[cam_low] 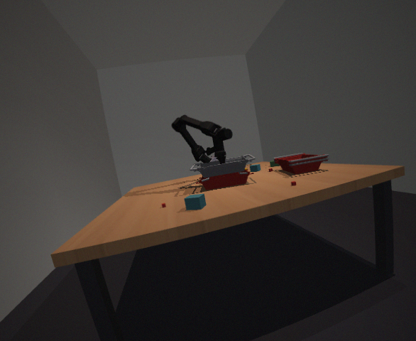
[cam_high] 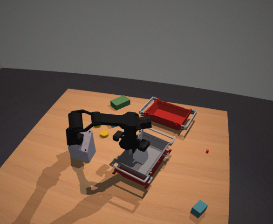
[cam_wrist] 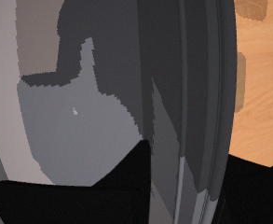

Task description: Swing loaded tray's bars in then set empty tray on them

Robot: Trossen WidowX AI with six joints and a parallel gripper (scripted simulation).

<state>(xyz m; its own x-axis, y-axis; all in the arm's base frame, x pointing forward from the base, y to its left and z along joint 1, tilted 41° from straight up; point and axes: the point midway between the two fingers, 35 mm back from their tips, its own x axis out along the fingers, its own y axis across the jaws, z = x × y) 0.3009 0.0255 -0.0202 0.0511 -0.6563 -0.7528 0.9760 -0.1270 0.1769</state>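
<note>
Now: gripper tip 70 mm short of the grey tray, 30 mm below it and 10 mm to the left of it. The rest, counted from my gripper tip: tiny red cube 400 mm ahead, 200 mm to the left, 80 mm below; then green block 500 mm to the left, 260 mm behind, 70 mm below.
</note>
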